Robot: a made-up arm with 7 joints.
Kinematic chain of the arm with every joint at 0, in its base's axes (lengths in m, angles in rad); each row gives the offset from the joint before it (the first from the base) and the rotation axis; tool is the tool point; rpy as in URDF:
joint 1: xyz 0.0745 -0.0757 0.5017 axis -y
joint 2: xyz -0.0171 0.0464 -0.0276 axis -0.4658 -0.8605 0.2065
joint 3: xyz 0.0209 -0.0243 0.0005 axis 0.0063 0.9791 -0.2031
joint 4: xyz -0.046 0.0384 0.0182 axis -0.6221 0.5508 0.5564
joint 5: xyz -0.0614 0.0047 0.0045 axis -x
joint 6: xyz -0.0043 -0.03 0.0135 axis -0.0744 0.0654 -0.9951
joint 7: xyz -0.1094 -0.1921 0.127 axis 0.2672 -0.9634 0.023
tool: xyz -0.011 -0.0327 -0.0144 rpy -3.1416 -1.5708 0
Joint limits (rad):
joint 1: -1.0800..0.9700
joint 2: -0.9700..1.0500
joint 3: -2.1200..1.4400
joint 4: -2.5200..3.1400
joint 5: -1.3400..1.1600
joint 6: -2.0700..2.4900
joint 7: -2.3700..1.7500
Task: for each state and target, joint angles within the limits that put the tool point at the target. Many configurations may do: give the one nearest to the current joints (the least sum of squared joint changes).
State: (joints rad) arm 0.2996 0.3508 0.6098 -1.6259 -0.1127 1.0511 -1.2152
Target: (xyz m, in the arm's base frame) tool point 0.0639 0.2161 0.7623
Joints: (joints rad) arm 0.0828 -0.0484 0.8372 -1.6802 0.1380 1.7483 -1.1468
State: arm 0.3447 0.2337 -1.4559 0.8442 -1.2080 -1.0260 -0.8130
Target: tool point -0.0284 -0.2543 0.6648
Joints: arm 0.0111 0.4678 -1.1945 1.1849 -0.7881 -0.4017 -0.9186
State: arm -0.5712 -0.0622 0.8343 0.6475 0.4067 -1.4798 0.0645
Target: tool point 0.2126 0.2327 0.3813
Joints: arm -0.6919 0.1052 0.9639 1.3824 1.1600 -0.8662 -0.2294
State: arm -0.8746 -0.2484 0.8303 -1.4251 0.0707 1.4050 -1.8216
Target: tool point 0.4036 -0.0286 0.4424
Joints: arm -1.0000 -0.8647 0.8939 -1.2374 -0.2866 2.0400 -1.8580
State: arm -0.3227 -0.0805 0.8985 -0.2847 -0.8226 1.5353 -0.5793
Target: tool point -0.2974 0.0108 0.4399
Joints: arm 0.2889 0.2784 0.5184 -0.6976 -1.0737 1.3011 -0.4980
